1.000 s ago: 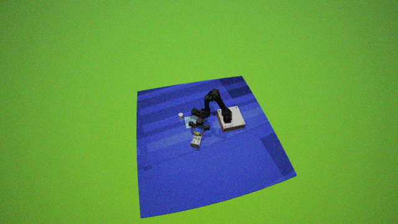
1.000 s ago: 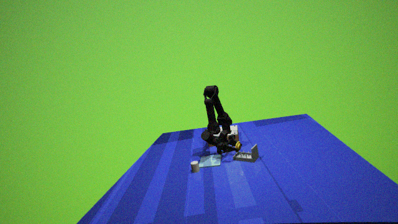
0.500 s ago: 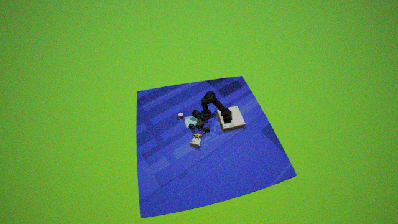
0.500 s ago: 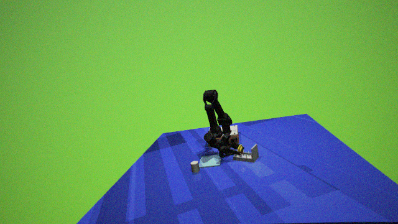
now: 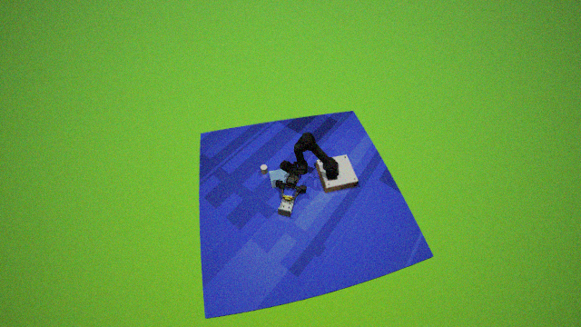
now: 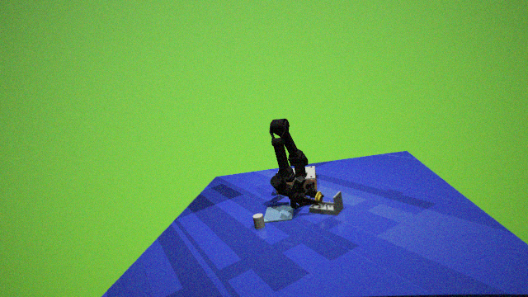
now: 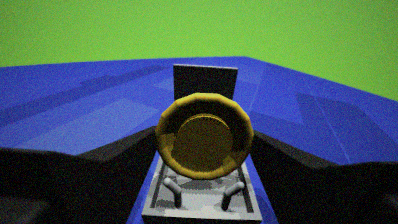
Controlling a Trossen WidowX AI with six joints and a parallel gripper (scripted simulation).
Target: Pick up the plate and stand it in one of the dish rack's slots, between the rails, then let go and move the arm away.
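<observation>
The yellow plate lies 1 cm to the right of my gripper tip. Round my gripper tip: grey dish rack (3 cm below, 2 cm to the left, 1 cm ahead).
</observation>
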